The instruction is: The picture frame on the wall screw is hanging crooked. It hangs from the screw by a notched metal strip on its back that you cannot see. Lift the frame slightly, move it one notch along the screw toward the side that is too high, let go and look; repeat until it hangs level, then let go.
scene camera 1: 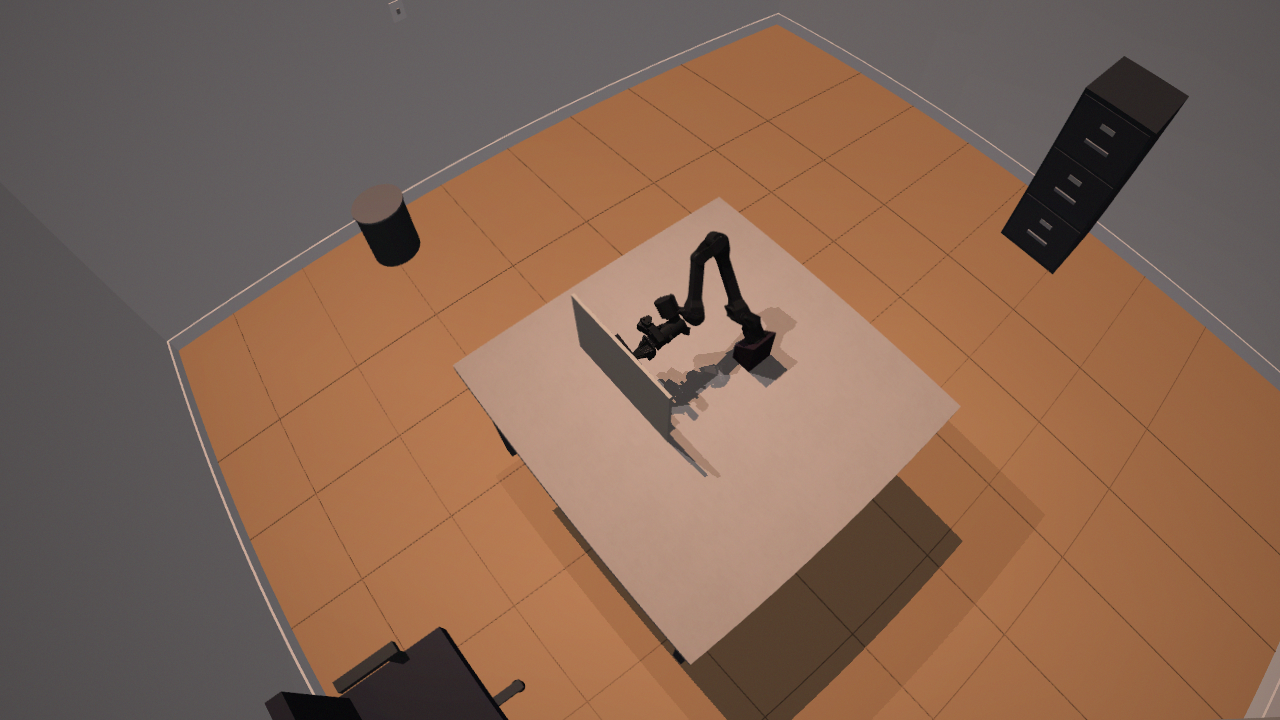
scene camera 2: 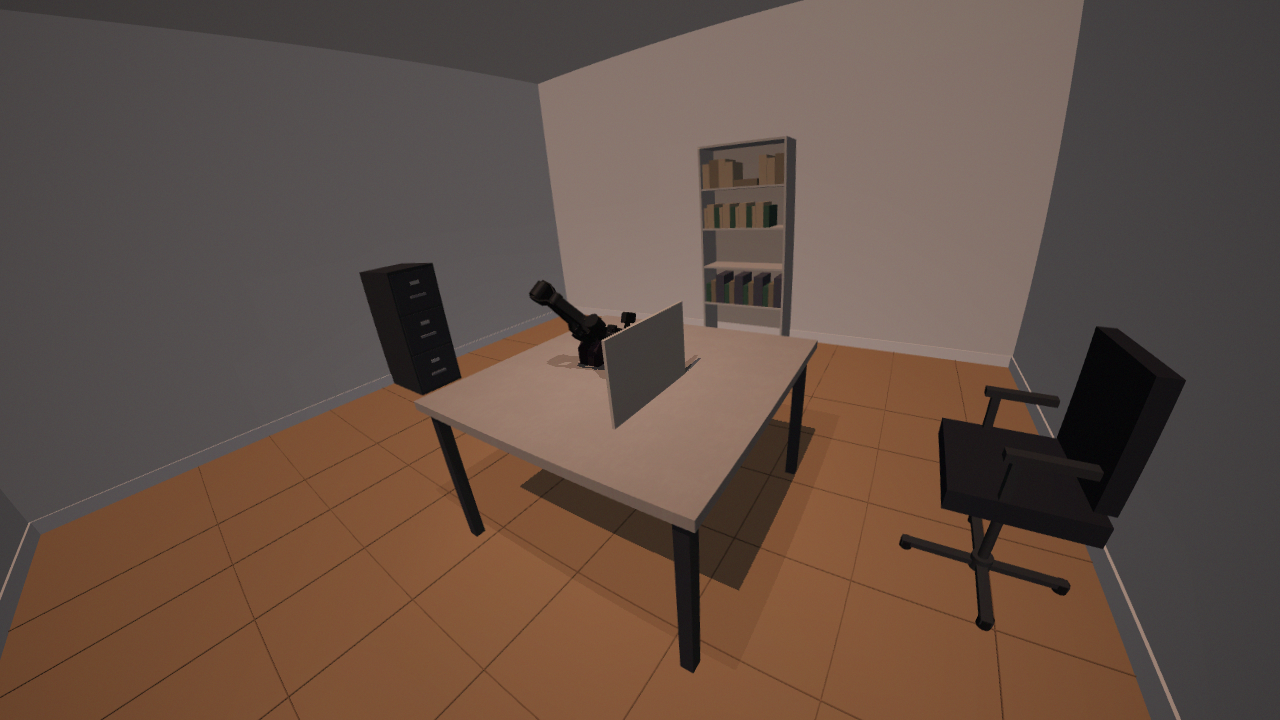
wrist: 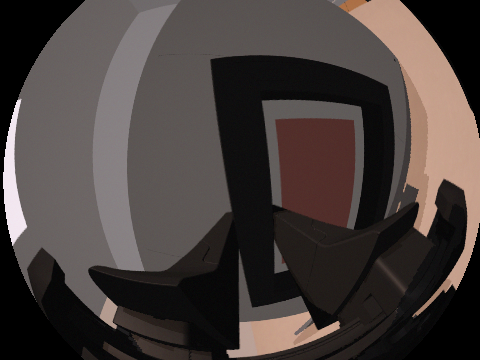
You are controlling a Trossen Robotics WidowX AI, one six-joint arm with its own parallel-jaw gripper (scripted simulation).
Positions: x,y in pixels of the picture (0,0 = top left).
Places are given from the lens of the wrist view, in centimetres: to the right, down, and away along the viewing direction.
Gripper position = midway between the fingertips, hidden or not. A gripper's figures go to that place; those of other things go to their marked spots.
gripper (wrist: 250,215): 0, 2, 9
picture frame (wrist: 317,139): 5, -3, 9
wall panel (wrist: 177,188): -4, 0, 10
